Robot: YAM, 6 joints.
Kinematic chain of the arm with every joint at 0, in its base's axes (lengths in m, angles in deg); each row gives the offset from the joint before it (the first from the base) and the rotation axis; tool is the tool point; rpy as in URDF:
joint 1: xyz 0 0 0.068 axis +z
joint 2: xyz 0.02 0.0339 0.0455 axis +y
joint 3: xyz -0.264 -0.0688 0 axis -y
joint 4: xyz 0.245 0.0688 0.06 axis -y
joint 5: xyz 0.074 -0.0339 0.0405 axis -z
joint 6: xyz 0.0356 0 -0.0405 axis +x
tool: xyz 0 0 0 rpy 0 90 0
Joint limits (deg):
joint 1: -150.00..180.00
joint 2: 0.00..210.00
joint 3: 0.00..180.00
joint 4: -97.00..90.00
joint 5: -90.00..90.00
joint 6: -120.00..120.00
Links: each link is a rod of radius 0.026 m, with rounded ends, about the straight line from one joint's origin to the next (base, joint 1, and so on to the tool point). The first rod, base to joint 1, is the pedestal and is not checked.
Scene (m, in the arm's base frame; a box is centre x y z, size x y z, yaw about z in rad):
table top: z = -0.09
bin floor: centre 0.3 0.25 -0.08 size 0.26 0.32 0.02 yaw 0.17
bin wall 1: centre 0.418 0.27 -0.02 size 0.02 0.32 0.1 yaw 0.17
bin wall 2: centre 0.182 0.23 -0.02 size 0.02 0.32 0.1 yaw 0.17
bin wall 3: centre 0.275 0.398 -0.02 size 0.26 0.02 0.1 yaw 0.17
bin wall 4: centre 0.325 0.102 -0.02 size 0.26 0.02 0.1 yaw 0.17
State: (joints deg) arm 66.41 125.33 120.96 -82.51 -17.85 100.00
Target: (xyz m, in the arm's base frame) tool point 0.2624 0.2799 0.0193
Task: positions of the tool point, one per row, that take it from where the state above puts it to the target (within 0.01 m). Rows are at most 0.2 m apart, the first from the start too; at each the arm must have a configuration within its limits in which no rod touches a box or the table.
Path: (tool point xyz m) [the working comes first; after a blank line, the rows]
Joints at the target: 45.45 150.17 101.42 -82.98 -15.21 100.00
Straight joint move there: clear.

1: 0.2301 0.3582 0.1331
2: 0.2624 0.2799 0.0193

